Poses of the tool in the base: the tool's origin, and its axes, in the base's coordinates. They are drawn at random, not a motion.
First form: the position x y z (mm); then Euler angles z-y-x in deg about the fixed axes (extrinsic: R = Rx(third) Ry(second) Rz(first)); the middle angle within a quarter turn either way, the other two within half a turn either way.
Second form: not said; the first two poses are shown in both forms.
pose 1, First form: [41.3 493.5 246.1 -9.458 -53.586 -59.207]
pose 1, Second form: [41.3 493.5 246.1 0.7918 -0.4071 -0.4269 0.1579]
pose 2, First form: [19.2 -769.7 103.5 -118.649 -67.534 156.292]
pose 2, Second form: [19.2 -769.7 103.5 0.3807 -0.5133 -0.6415 0.4244]
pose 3, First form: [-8.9 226.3 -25.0 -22.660 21.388 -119.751]
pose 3, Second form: [-8.9 226.3 -25.0 0.4520 -0.8516 -0.0757 -0.2543]
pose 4, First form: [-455.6 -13.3 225.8 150.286 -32.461 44.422]
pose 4, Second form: [-455.6 -13.3 225.8 0.3300 -0.1570 -0.4172 0.8321]
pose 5, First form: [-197.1 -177.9 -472.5 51.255 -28.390 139.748]
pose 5, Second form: [-197.1 -177.9 -472.5 0.4004 0.7842 -0.4698 -0.0633]
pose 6, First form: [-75.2 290.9 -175.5 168.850 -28.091 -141.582]
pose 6, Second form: [-75.2 290.9 -175.5 0.1971 0.1685 -0.9040 -0.3399]
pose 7, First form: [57.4 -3.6 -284.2 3.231 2.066 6.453]
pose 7, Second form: [57.4 -3.6 -284.2 0.9978 0.0568 0.0164 0.0292]
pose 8, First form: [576.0 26.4 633.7 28.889 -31.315 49.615]
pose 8, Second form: [576.0 26.4 633.7 0.8747 0.3301 -0.3380 0.1084]
